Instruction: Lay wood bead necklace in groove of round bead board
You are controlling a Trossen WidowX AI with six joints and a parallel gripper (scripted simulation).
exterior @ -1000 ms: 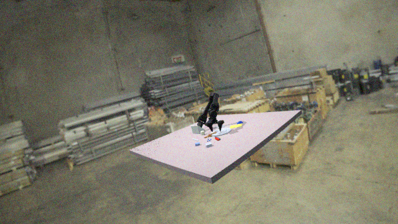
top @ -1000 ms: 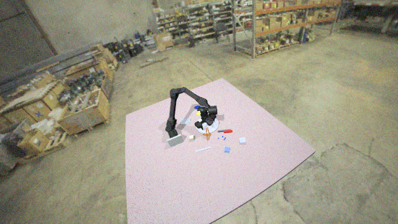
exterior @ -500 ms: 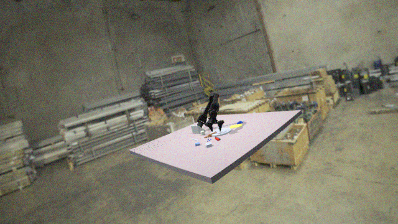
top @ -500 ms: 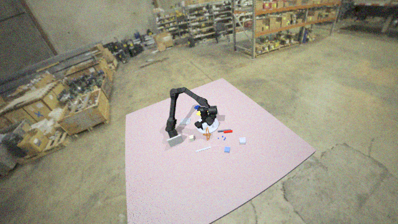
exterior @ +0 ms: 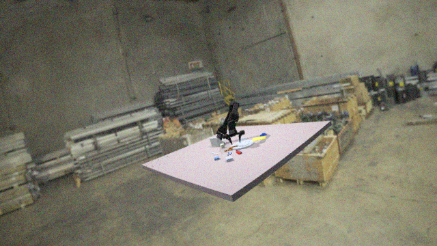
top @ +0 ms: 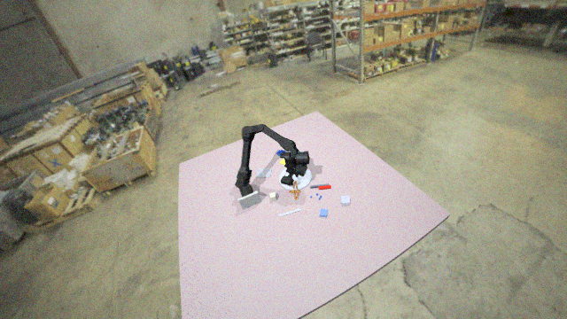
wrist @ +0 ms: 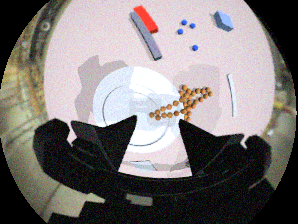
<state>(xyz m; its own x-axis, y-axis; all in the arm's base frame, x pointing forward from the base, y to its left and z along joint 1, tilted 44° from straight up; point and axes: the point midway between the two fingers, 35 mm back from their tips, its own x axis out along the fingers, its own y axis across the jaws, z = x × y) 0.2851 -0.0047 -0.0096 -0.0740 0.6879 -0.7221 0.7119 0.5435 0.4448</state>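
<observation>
Now: the cream cube 150 mm behind my gripper tip, 50 mm to the right of it and 10 mm below it. The rest, counted from my gripper tip: white stick (90 mm behind, 170 mm to the right, 30 mm below); then red-handled tool (130 mm ahead, 90 mm to the right, 30 mm below); then yellow sheet (40 mm ahead, 230 mm to the left, 30 mm below).
</observation>
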